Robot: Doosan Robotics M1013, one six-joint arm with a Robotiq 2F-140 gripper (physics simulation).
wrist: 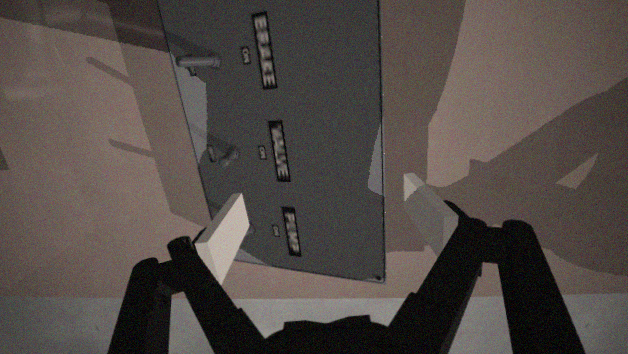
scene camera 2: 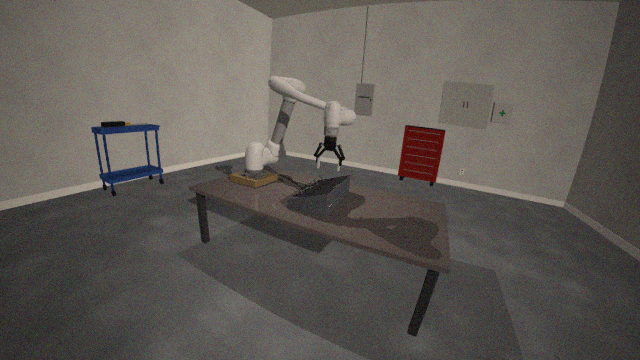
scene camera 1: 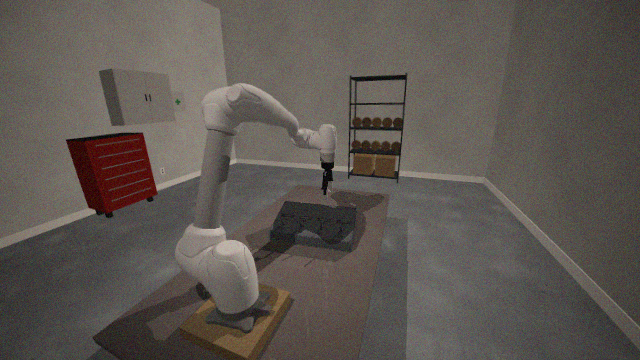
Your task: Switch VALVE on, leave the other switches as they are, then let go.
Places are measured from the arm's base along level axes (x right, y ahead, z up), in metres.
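Where they show: gripper, fingertip midpoint: [wrist: 323, 200] [scene camera 2: 328, 169] [scene camera 1: 327, 195]; arm's base, origin of the base link: [scene camera 2: 254, 174] [scene camera 1: 239, 308].
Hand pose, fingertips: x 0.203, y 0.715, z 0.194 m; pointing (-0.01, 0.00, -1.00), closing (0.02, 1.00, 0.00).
Observation:
Things, the pixels of their top centre, and the offset from my fingertips. Level surfaces: height alone.
- VALVE label, middle of its top: [wrist: 279, 153] dx -0.013, dy -0.053, dz -0.136 m
- VALVE lever, middle of its top: [wrist: 221, 163] dx -0.016, dy -0.122, dz -0.114 m
- BRAKE lever, middle of its top: [wrist: 188, 59] dx -0.136, dy -0.131, dz -0.122 m
- brown table, its level: dz -0.248 m
A dark grey switch box [scene camera 1: 315, 211] [scene camera 2: 329, 197] [wrist: 330, 100] with a sloped panel stands on the table. In the wrist view the VALVE label [wrist: 279, 151] is mid-panel. The VALVE lever [wrist: 229, 155] looks short, seen nearly end-on, and seems tilted toward ON; its OFF label shows beside it. The BRAKE lever [wrist: 198, 61] lies over toward the panel's left edge, the OFF side. The PUMP lever is mostly hidden behind the left finger. My gripper [scene camera 1: 327, 194] [scene camera 2: 328, 167] [wrist: 323, 200] is open and empty, above the box, touching no lever.
The brown table [scene camera 1: 320, 305] [scene camera 2: 270, 205] bears the arm's wooden base [scene camera 1: 200, 329] [scene camera 2: 254, 181] and the box. A red tool cabinet [scene camera 1: 120, 172] [scene camera 2: 421, 155], a shelf rack [scene camera 1: 378, 77] and a blue cart [scene camera 2: 126, 129] stand away from the table.

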